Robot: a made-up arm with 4 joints.
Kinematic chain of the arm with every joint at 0, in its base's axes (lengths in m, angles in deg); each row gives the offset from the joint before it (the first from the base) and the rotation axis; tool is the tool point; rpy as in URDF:
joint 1: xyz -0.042 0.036 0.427 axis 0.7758 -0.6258 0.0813
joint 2: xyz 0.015 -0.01 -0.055 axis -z
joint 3: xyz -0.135 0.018 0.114 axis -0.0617 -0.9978 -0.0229
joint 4: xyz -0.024 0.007 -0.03 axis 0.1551 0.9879 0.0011
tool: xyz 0.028 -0.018 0.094 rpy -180 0 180
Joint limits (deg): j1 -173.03..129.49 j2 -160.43..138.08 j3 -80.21..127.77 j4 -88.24..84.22
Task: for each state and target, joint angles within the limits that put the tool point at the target. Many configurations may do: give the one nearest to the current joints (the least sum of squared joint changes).
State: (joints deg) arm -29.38 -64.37 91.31 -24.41
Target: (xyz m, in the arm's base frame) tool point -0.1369 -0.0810 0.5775
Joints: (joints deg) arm -33.46 -53.22 76.72 -22.00
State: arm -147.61 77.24 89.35 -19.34
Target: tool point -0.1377 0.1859 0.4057
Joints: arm -151.21 20.22 107.33 -14.25
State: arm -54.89 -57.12 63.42 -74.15
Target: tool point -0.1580 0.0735 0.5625
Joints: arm -83.59 -20.12 74.77 -72.21
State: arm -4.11 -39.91 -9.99 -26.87
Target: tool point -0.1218 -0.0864 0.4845
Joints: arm 26.57 -49.86 -22.94 -0.26
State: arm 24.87 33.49 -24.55 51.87
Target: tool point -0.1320 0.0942 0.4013
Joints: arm 18.25 30.23 -57.26 75.13
